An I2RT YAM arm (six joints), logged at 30 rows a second.
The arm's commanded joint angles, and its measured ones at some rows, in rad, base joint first. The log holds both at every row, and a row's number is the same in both.
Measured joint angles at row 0:
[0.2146, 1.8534, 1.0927, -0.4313, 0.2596, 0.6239]
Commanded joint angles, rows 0 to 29:
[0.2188, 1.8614, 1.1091, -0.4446, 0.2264, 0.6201]
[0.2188, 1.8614, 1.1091, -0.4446, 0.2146, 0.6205]
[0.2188, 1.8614, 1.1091, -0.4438, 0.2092, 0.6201]
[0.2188, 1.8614, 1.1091, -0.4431, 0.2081, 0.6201]
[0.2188, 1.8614, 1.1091, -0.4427, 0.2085, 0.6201]
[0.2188, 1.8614, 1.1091, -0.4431, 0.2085, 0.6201]
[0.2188, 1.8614, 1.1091, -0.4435, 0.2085, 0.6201]
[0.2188, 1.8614, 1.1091, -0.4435, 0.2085, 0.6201]
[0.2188, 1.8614, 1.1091, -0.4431, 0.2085, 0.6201]
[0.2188, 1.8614, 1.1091, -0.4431, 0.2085, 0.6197]
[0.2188, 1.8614, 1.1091, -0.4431, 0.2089, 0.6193]
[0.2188, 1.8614, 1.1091, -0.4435, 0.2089, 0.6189]
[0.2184, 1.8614, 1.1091, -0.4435, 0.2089, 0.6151]
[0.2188, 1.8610, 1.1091, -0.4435, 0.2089, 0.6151]
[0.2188, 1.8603, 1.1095, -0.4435, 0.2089, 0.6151]
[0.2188, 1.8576, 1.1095, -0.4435, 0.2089, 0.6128]
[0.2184, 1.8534, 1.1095, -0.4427, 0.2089, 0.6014]
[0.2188, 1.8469, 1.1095, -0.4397, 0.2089, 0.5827]
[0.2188, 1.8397, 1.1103, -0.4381, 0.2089, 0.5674]
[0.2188, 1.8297, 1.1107, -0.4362, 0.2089, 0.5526]
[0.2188, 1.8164, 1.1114, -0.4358, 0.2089, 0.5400]
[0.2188, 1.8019, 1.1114, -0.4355, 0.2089, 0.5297]
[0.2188, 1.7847, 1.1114, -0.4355, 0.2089, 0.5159]
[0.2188, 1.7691, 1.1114, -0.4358, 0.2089, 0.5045]
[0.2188, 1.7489, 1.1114, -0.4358, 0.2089, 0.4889]
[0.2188, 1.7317, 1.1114, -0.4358, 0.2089, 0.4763]
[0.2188, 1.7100, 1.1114, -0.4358, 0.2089, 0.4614]
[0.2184, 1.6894, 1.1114, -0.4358, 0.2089, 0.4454]
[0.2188, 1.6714, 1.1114, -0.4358, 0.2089, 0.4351]
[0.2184, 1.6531, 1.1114, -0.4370, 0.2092, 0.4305]
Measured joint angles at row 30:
[0.2146, 1.7161, 1.0927, -0.4377, 0.2100, 0.4889]
